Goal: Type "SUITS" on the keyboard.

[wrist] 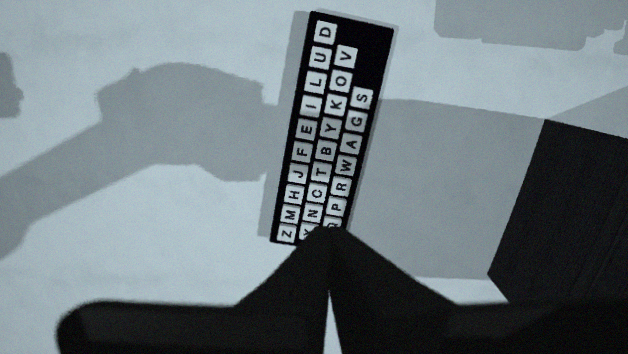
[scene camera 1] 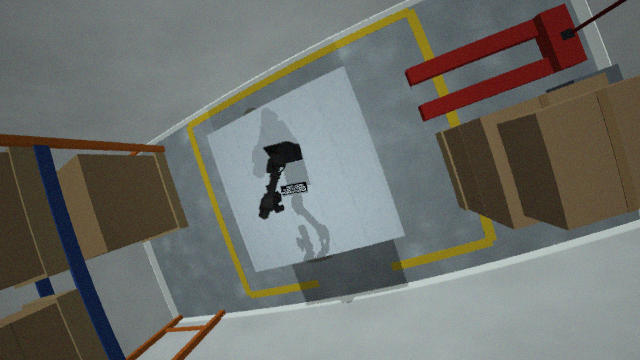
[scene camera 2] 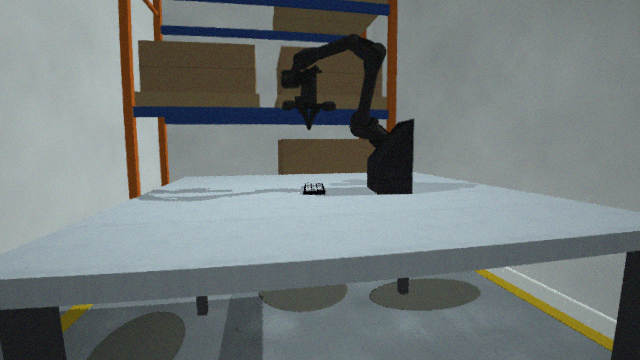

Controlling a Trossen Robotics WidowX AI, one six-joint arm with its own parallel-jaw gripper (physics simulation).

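Frame: origin at the arm's base, x ahead, y left, z up, level; centimetres.
Where they show: gripper, fingertip midpoint: [wrist: 327, 239] [scene camera 1: 280, 195] [scene camera 2: 309, 130]; arm's base, origin of the base link: [scene camera 2: 384, 141].
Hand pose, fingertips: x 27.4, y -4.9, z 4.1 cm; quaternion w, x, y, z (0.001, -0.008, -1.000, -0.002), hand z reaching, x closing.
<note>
Each offset is from my fingertips to the top centre of the thing. Level surfaces: height alone.
A small black keyboard @[dx -1.3, dy +2.0, dz -20.0 cm] [scene camera 1: 294, 188] [scene camera 2: 314, 189] [wrist: 332, 130] with white letter keys lies flat on the table. In the wrist view it runs up and down, slightly tilted. The S key @[dx -4.2, dy -2.2, dz -20.0 cm] [wrist: 361, 98] is in the right row, the U key @[dx -0.6, dy -5.4, dz -20.0 cm] [wrist: 320, 58] and the I key @[dx +0.1, dy -1.4, dz -20.0 cm] [wrist: 311, 106] are in the left row, and the T key @[dx -0.8, dy +4.5, dz -20.0 cm] [wrist: 320, 172] is in the middle row. My gripper [scene camera 2: 309, 128] [wrist: 327, 239] is shut and empty, pointing down, high above the table. In the wrist view its tips cover the keyboard's lower end, partly hiding the Q and X keys.
The white table @[dz -21.6 cm] [scene camera 1: 350, 200] [scene camera 2: 320, 225] bears the keyboard and the arm's black base [scene camera 1: 285, 151] [scene camera 2: 392, 162] [wrist: 565, 215]. Beyond the table stand a rack [scene camera 2: 129, 100] with cardboard boxes [scene camera 2: 197, 70], a red pallet jack [scene camera 1: 560, 37] and more boxes [scene camera 1: 590, 150]. Shadows of the arm fall across the table.
</note>
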